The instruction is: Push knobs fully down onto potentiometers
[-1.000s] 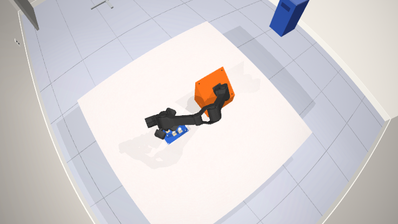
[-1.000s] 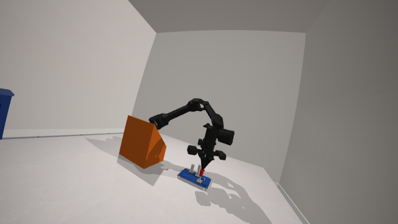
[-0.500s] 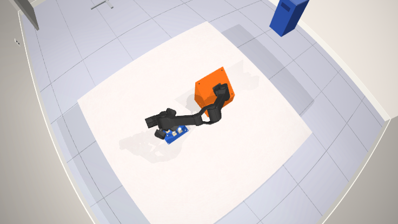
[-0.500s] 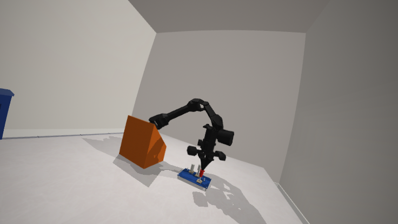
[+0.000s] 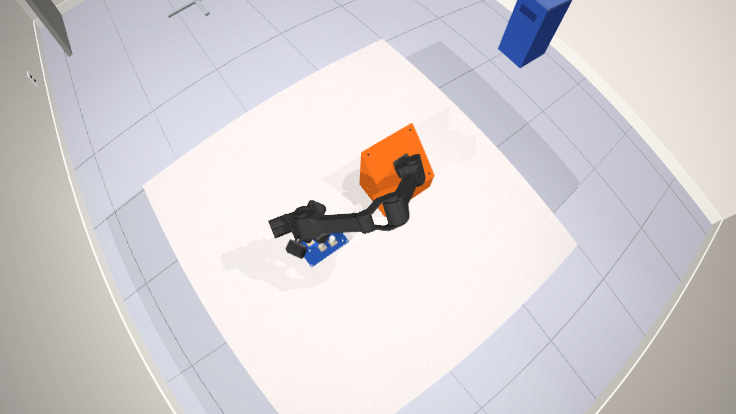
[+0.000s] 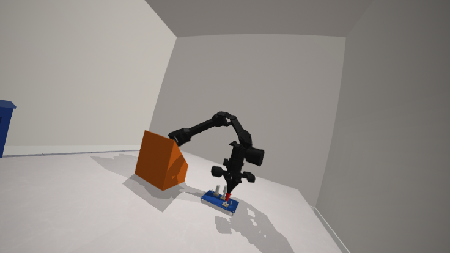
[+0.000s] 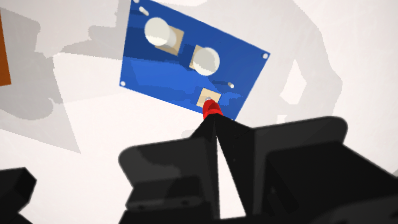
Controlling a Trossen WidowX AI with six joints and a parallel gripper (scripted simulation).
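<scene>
My gripper tip is now 60 mm past the white knob, 50 mm to the right of it and 20 mm above it. From my gripper tip the other things lie so: red knob 10 mm below.
</scene>
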